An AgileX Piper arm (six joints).
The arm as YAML. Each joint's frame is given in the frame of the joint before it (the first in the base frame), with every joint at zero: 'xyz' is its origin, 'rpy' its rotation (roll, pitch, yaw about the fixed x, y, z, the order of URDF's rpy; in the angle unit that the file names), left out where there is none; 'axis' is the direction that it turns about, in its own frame. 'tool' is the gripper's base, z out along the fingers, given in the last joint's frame.
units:
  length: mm
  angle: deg
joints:
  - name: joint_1
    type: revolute
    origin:
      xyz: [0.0, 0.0, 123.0]
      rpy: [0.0, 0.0, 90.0]
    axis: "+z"
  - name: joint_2
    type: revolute
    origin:
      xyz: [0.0, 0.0, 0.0]
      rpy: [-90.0, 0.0, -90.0]
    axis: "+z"
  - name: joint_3
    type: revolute
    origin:
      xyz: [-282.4, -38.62, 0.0]
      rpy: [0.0, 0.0, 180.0]
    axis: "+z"
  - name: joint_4
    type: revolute
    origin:
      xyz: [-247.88, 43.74, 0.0]
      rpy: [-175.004, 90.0, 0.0]
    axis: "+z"
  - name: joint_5
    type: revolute
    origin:
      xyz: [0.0, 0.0, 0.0]
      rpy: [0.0, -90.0, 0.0]
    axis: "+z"
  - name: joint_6
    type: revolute
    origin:
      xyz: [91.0, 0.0, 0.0]
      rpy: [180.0, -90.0, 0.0]
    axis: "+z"
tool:
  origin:
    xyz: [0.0, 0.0, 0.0]
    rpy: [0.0, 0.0, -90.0]
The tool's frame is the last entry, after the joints.
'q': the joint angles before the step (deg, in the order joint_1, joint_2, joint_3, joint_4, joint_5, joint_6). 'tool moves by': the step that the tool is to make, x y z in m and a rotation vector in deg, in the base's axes. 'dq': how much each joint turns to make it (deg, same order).
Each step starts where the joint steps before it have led.
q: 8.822, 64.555, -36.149, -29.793, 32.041, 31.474
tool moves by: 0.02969, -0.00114, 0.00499, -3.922, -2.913, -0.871
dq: 0.069, 6.092, -4.433, -10.866, -1.698, 8.537
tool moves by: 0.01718, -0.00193, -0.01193, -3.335, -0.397, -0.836
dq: 0.001, 4.984, -0.654, -10.696, -1.284, 9.311
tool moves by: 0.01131, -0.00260, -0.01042, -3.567, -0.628, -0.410
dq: -0.001, 3.632, -0.001, -10.686, -0.170, 8.910
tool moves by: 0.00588, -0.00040, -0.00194, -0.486, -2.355, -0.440
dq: 0.001, 1.299, 0.000, -7.043, -0.709, 7.493
